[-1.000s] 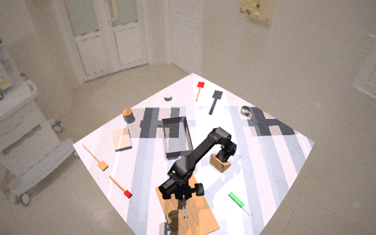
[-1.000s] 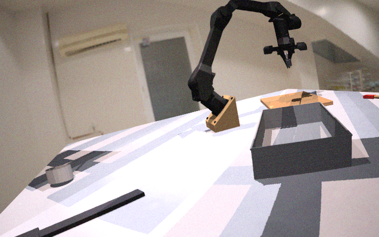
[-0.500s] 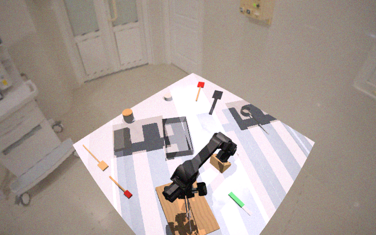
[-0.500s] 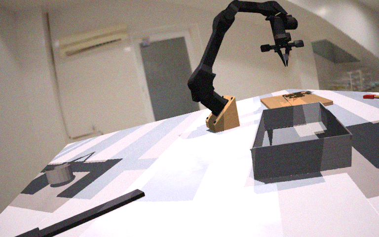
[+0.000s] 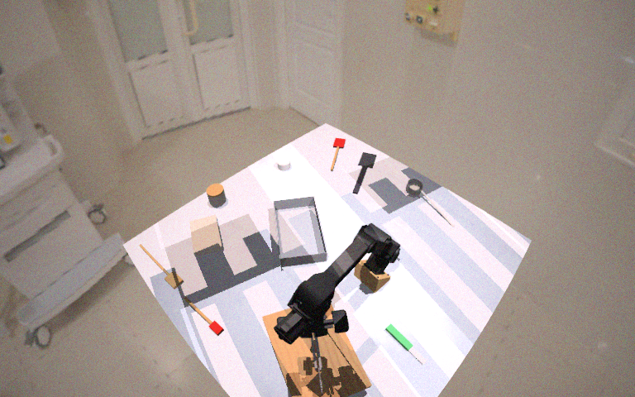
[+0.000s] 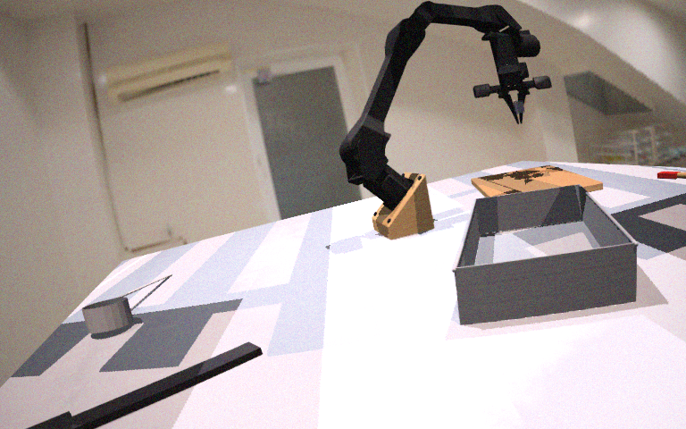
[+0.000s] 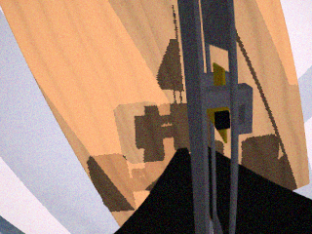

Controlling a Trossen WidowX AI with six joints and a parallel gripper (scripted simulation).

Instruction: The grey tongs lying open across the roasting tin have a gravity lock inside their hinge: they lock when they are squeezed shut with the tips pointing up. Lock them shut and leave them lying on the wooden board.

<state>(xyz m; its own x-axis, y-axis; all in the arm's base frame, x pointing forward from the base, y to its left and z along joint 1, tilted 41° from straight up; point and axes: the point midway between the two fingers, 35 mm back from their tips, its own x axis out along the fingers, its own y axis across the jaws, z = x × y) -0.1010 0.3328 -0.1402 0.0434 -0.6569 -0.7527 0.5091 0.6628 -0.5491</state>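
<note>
The wooden board lies 14 cm below my gripper tip. The rest, counted from my gripper tip: green-handled knife 19 cm behind, 25 cm to the right, 14 cm below; then grey roasting tin 44 cm ahead, 26 cm to the right, 12 cm below; then pale block 66 cm ahead, 6 cm to the left, 13 cm below.
</note>
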